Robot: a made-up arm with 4 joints.
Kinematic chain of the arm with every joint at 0, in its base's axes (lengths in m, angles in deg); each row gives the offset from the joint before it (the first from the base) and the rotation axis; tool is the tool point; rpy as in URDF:
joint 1: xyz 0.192 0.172 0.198 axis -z
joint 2: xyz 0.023 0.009 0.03 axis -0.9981 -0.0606 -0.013
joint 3: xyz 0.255 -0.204 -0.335 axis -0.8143 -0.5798 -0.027
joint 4: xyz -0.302 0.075 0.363 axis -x
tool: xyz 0.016 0.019 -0.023 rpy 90 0 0
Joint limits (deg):
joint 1: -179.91..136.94
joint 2: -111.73..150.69
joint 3: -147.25..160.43
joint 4: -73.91..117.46
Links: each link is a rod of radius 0.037 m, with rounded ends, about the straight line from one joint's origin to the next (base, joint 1, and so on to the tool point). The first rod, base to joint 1, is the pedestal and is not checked.
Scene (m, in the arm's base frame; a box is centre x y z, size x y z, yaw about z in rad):
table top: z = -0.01
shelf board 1: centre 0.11 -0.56 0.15 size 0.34 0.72 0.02 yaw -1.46
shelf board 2: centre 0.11 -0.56 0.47 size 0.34 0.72 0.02 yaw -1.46
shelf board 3: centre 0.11 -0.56 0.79 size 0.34 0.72 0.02 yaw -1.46
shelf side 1: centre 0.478 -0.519 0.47 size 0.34 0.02 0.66 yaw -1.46
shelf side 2: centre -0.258 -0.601 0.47 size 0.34 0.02 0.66 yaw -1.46
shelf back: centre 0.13 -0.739 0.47 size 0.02 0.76 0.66 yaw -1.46
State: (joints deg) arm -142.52 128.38 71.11 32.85
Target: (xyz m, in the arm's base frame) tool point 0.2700 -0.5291 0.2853
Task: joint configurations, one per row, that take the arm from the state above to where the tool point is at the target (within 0.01 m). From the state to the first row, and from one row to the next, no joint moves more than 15 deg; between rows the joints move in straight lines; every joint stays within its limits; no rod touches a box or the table.
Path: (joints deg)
1: -128.76 125.64 70.10 32.59
2: -115.00 122.90 69.10 32.34
3: -101.23 120.16 68.09 32.08
4: -87.47 117.42 67.08 31.82
5: -73.71 114.68 66.07 31.57
6: -59.95 111.94 65.07 31.31
7: -46.18 109.20 64.06 31.05
8: -32.42 106.46 63.05 30.80
9: -18.66 103.72 62.04 30.54
10: -14.49 98.58 75.83 29.64
11: -10.32 93.44 89.62 28.73
12: -6.15 88.30 103.41 27.83
13: -1.98 83.16 117.20 26.93

